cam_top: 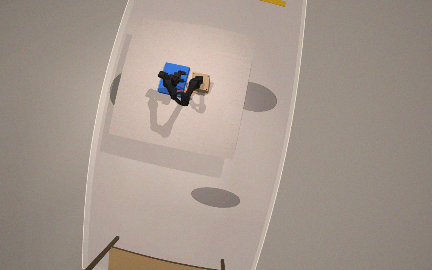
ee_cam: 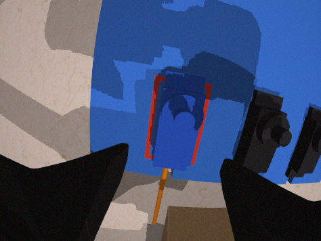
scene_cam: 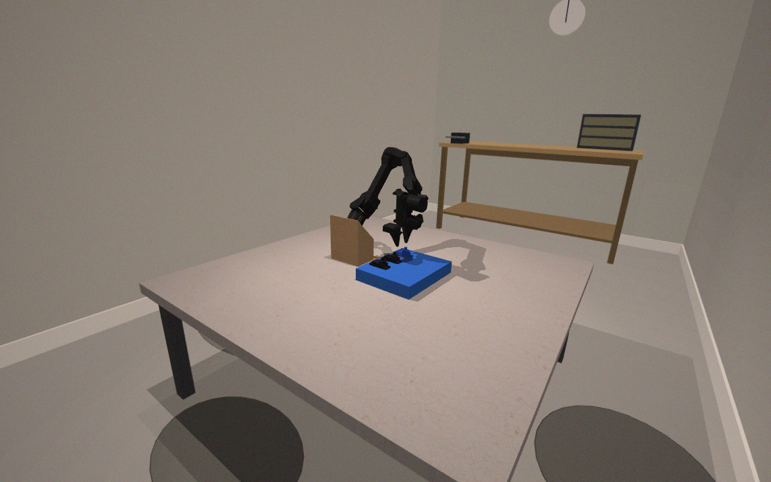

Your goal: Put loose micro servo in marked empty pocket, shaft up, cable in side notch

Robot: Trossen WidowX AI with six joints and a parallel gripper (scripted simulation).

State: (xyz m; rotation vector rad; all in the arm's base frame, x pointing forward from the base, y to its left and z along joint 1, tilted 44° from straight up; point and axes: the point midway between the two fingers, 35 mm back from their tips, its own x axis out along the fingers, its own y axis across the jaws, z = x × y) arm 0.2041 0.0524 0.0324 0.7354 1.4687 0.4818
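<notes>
The blue deck lies 10 cm ahead of my gripper tip, 9 cm to the right of it and 7 cm below it.
</notes>
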